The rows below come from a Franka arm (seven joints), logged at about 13 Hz.
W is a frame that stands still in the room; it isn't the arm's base.
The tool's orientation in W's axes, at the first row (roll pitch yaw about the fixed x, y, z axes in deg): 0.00, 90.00, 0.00
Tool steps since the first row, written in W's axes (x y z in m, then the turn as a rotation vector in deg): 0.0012, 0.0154, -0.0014, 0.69, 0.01, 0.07; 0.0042, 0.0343, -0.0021, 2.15, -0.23, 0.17; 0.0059, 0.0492, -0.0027, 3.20, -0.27, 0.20; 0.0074, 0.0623, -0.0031, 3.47, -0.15, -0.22; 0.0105, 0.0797, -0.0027, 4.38, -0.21, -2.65; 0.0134, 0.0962, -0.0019, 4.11, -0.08, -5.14
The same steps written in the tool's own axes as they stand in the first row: 0.0014, 0.0154, 0.0012, -0.07, 0.01, 0.69; 0.0021, 0.0343, 0.0042, -0.17, -0.23, 2.15; 0.0027, 0.0492, 0.0059, -0.20, -0.27, 3.20; 0.0031, 0.0623, 0.0074, 0.22, -0.15, 3.47; 0.0027, 0.0797, 0.0105, 2.65, -0.21, 4.38; 0.0019, 0.0962, 0.0134, 5.14, -0.08, 4.11
